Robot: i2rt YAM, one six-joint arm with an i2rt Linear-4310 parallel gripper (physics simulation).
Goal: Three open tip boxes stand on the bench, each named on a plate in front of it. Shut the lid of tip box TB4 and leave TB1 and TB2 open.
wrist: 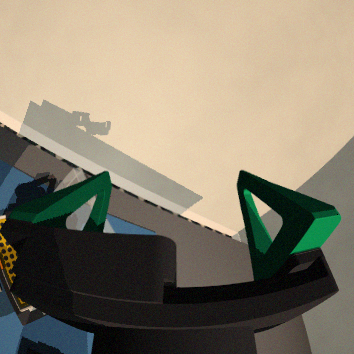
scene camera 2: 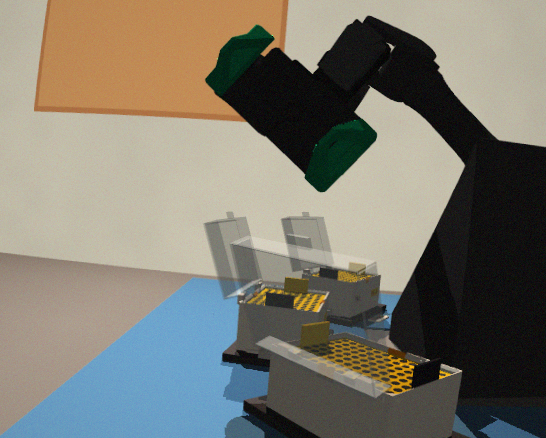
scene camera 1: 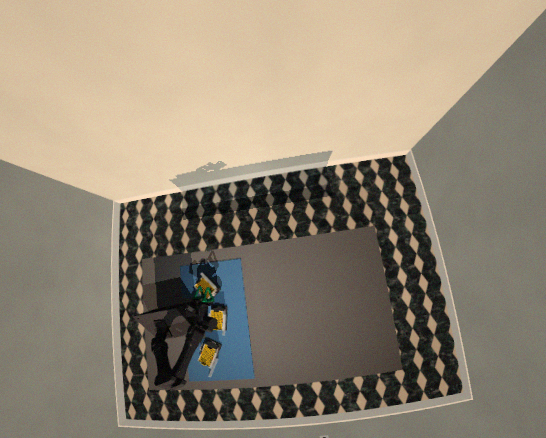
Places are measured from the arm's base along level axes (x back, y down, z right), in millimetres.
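Where they show: gripper, fingertip midpoint: [wrist: 173, 177] [scene camera 2: 275, 89] [scene camera 1: 203, 286]; arm's base, origin of the base link: [scene camera 1: 163, 328].
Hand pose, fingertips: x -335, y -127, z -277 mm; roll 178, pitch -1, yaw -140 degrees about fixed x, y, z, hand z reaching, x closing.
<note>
Each offset is from my fingertips to the top centre of the thing. "spot": to the spot under its first point. Level surfaces: height alone.
Three tip boxes with yellow racks stand in a row: one nearest scene camera 2 [scene camera 1: 204, 285] [scene camera 2: 360, 412], a middle one [scene camera 1: 217, 320] [scene camera 2: 280, 324], and a far one [scene camera 1: 208, 354] [scene camera 2: 356, 296]. Their clear lids stand raised in scene camera 2: the near box's wide lid @[spot: dx +30, dy +106, dz -34 mm] [scene camera 2: 302, 251], the middle box's lid @[spot: dx -64, dy +141, dz +175 mm] [scene camera 2: 225, 255] and the far box's lid [scene camera 2: 306, 242]. The name plates cannot be read, so which box is TB4 cannot be told. My gripper [scene camera 1: 204, 294] [scene camera 2: 291, 107] [wrist: 173, 177] is open and empty, high above the boxes, tilted, near the near box in scene camera 1.
The boxes stand on a blue mat @[dy +250 mm] [scene camera 1: 237, 345] [scene camera 2: 125, 360] on the grey-brown bench @[dy +254 mm] [scene camera 1: 320, 300]. The black arm [scene camera 1: 187, 350] [scene camera 2: 425, 90] reaches over from the base side. A dark base block [scene camera 2: 505, 275] stands to the right in scene camera 2. An orange board [scene camera 2: 125, 60] hangs on the wall.
</note>
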